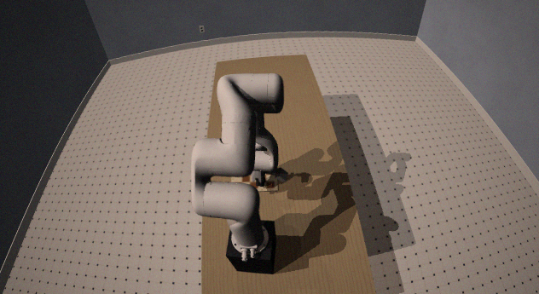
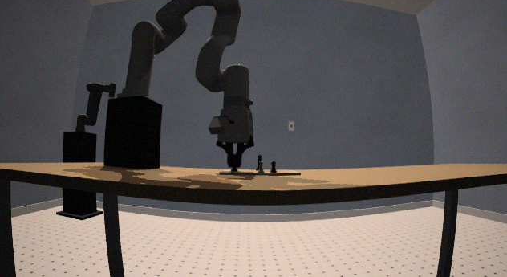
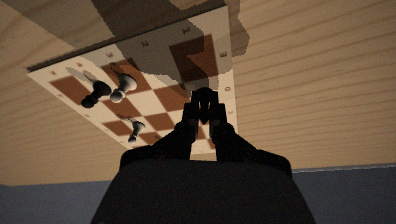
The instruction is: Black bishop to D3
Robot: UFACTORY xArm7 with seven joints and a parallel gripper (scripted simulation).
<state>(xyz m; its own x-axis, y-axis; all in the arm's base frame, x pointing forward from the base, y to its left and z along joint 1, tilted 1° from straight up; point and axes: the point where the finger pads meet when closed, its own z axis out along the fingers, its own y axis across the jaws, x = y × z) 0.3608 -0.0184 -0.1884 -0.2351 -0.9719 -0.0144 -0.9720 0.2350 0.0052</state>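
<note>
The chessboard lies 80 mm ahead of my hand, 40 mm to the left of it and 40 mm below it. From my hand the other things lie so: black pawn (110 mm ahead, 30 mm to the right, 20 mm below); black bishop (10 mm below).
</note>
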